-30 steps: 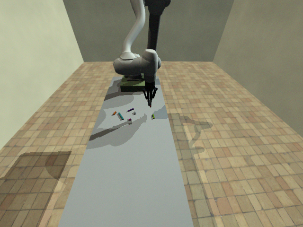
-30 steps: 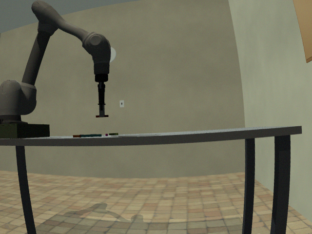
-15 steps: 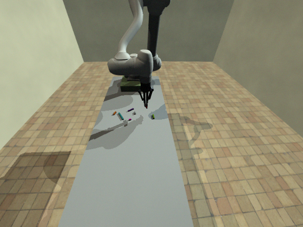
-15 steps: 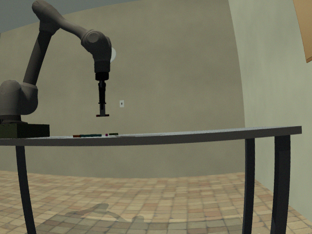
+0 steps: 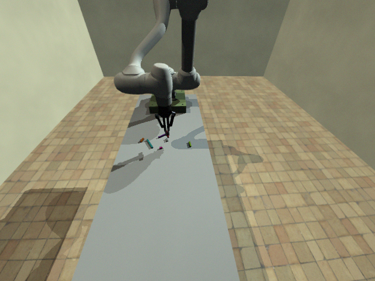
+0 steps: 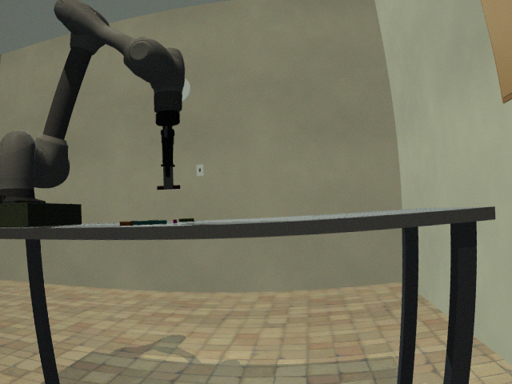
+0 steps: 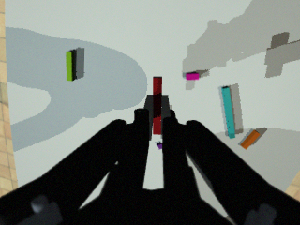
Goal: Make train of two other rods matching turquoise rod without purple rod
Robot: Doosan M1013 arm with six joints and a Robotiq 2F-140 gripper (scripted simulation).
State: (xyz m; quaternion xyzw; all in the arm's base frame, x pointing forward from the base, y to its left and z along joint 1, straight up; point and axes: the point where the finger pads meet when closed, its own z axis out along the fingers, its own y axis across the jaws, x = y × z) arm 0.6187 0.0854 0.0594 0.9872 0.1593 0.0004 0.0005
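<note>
Right now the grey rod is 13 cm below my hand, 5 cm behind it and 2 cm to the right of it. Round my hand: magenta rod 13 cm below, 5 cm to the right, 4 cm ahead; then red rod 3 cm below; then purple rod 13 cm below, 9 cm behind, 6 cm to the right.
</note>
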